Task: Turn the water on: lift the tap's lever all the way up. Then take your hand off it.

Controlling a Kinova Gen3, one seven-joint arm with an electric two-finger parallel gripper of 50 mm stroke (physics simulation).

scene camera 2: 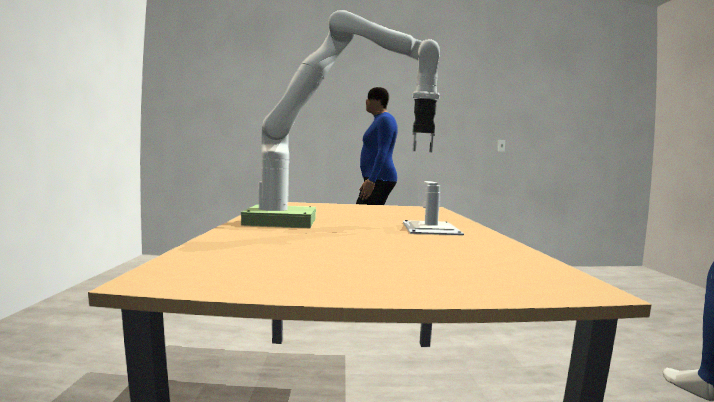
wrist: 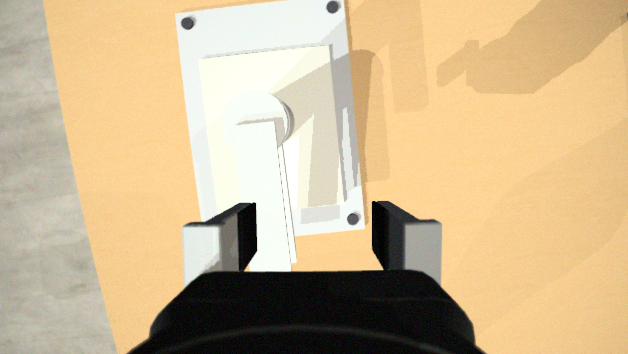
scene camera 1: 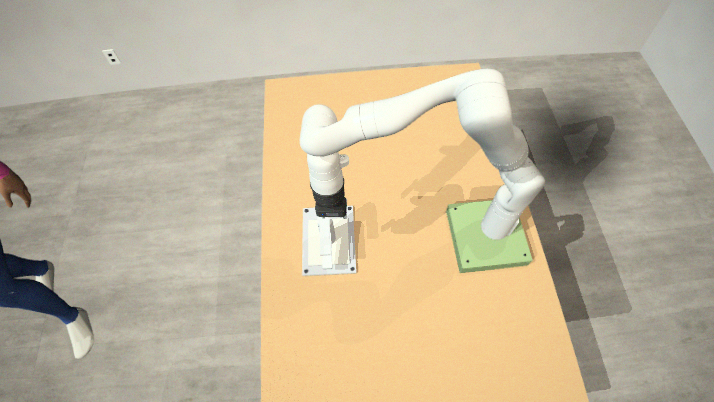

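Note:
The tap's grey upright body [scene camera 2: 432, 206] stands on a white base plate [scene camera 1: 305, 240] [wrist: 240, 30] with dark screws. Its lever [scene camera 1: 325, 239] [scene camera 2: 430, 182] [wrist: 260, 185] is a flat white bar on top of the body, over the thin spout [wrist: 289, 215]. The lever looks low and roughly level; its exact tilt is hard to tell. My gripper [scene camera 2: 422, 150] [wrist: 314, 226] is open and empty, pointing straight down, above the tap with a clear gap. In the wrist view the lever runs under the left part of the finger gap, and its outer end is hidden by the gripper body.
The arm's green base block [scene camera 1: 470, 242] [scene camera 2: 277, 219] stands across the wooden table [scene camera 1: 400, 325] [scene camera 2: 350, 275] from the tap. A person in blue [scene camera 2: 381, 145] stands beyond the table. Another person's legs [scene camera 1: 35, 295] show on the floor beyond the tap's side.

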